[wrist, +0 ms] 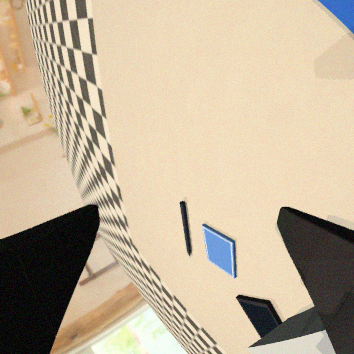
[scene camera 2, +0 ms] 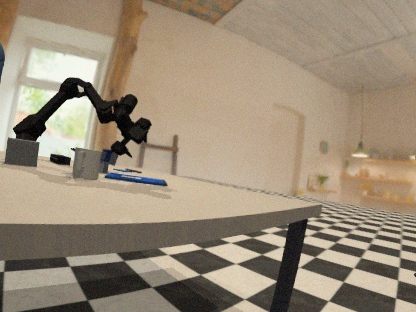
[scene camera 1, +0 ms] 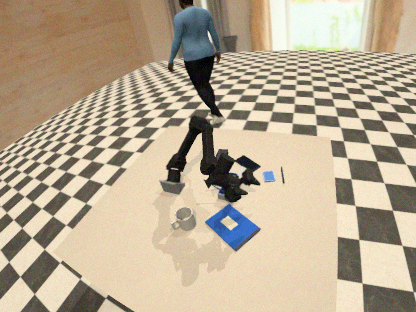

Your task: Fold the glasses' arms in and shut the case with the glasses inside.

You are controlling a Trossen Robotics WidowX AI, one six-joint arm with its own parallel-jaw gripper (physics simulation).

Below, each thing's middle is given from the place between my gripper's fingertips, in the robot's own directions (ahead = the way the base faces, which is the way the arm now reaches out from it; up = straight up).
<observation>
I see the glasses case (wrist: 307, 324) 130 mm behind my hand, 80 mm to the left of it and 60 mm below it. From my hand the other things lie so: small blue card (wrist: 220, 249) (40 mm ahead, 210 mm to the left, 110 mm below); then phone (wrist: 261, 313) (100 mm behind, 300 mm to the left, 110 mm below); then blue book (scene camera 1: 234, 228) (70 mm behind, 140 mm to the right, 110 mm below).
</observation>
